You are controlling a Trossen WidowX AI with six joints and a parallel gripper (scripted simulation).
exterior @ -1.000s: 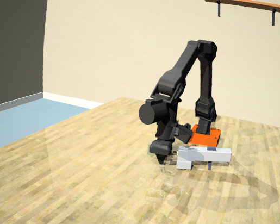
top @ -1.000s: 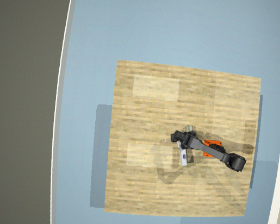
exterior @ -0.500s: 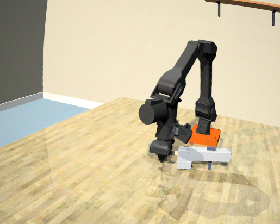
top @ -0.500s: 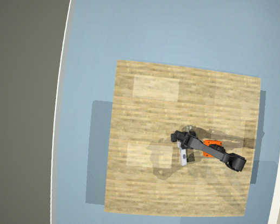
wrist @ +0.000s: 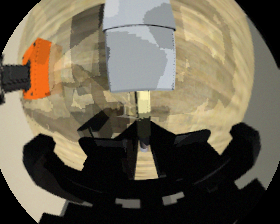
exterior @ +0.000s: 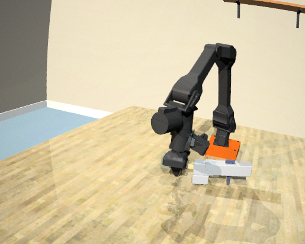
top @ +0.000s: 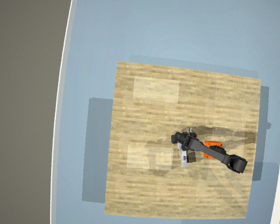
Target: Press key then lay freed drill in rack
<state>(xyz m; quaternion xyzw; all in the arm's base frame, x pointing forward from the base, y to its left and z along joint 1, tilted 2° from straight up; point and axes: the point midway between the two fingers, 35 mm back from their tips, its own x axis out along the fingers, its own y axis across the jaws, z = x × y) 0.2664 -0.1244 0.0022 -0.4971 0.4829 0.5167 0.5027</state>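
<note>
My gripper tip is now 40 mm to the right of the drill and 40 mm below it. Also, from my gripper tip: housing: 140 mm to the left, 40 mm above, 10 mm behind; grey slatted rack: 80 mm behind, 30 mm to the right, 10 mm above; thin dark blue key: 160 mm to the left, 40 mm above, 10 mm behind.
</note>
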